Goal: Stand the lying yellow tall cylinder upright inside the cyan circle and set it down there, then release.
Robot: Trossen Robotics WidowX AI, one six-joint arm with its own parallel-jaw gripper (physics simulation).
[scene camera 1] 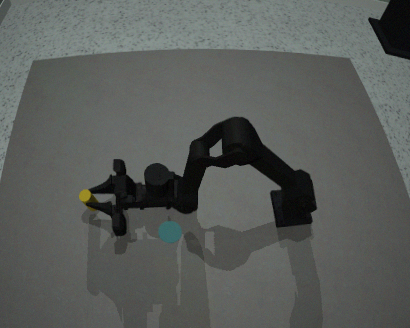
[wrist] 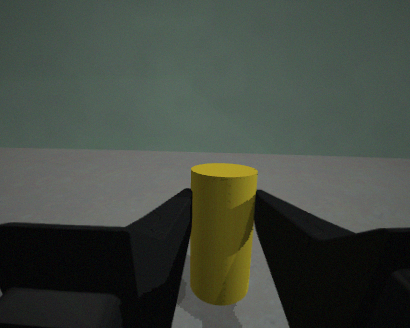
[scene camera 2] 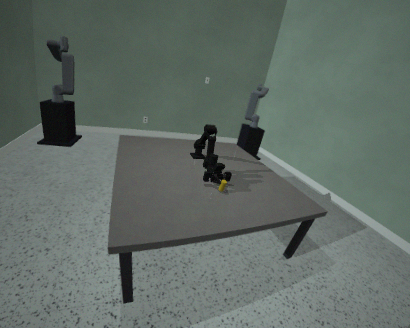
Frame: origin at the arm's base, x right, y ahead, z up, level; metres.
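Seen in the pictures: gripper, fingertip midpoint: (scene camera 1: 86,197) (wrist: 222,197) (scene camera 2: 223,183); arm's base at its link origin: (scene camera 1: 293,208) (scene camera 2: 198,154).
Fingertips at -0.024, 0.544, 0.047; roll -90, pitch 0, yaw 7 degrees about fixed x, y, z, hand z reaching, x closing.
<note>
Pixels of each thing's top centre, then the offset from my fingertips to it, as dx, dy, dz. "spot": a spot on its surface instead. Level surfaces: height alone.
- yellow tall cylinder at its top centre: (wrist: 225,167) (scene camera 1: 86,194) (scene camera 2: 223,180) +0.001, -0.004, +0.018
- cyan circle at a spot on its surface: (scene camera 1: 170,232) spot: -0.052, -0.217, -0.061
- grey-brown table at its surface level: dz -0.063
The yellow tall cylinder (scene camera 1: 85,195) (scene camera 2: 223,186) (wrist: 221,240) is about upright between the fingertips of my gripper (scene camera 1: 89,198) (wrist: 222,197). The gripper is shut on it, with one finger on each side, and points level. The gap under the cylinder's lower end is hard to judge. The cyan circle (scene camera 1: 170,232) lies flat on the table, to the right of the cylinder and lower in the scene camera 1 view, beside the arm's wrist part. The cylinder is outside the circle. The circle does not show in the scene camera 2 or wrist view.
The arm's base (scene camera 1: 292,207) (scene camera 2: 198,155) stands on the grey-brown table (scene camera 1: 200,85) (scene camera 2: 150,210), right of the circle in scene camera 1. Arm shadows fall across the table. Two grey arms (scene camera 2: 68,75) (scene camera 2: 252,106) on black pedestals stand on the floor beyond the table.
</note>
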